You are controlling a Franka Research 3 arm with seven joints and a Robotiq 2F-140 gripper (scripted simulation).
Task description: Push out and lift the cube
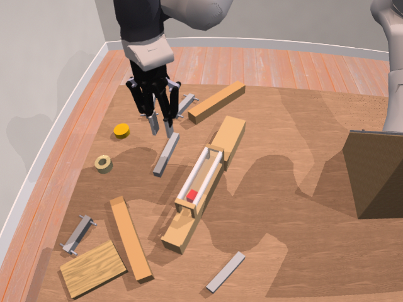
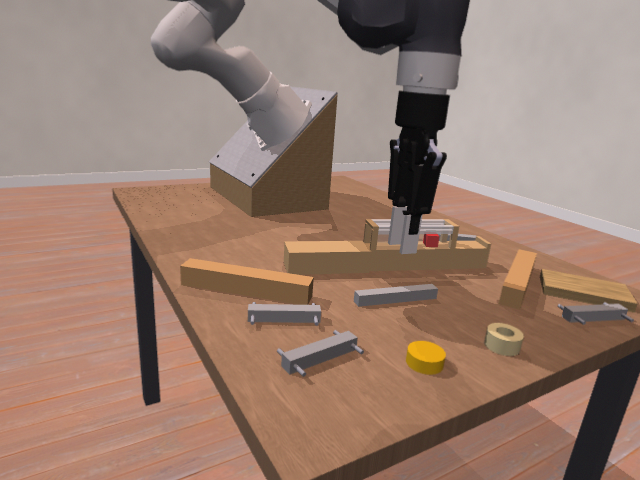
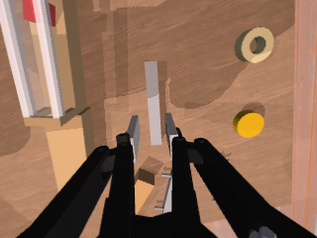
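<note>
My hand is 12 cm above the grey rod. The rest, counted from my hand: wooden channel base (12 cm behind, 11 cm to the left, 7 cm below); red cube (15 cm to the left, 11 cm behind, 7 cm below); yellow disc (17 cm ahead, 12 cm below, 7 cm to the right).
</note>
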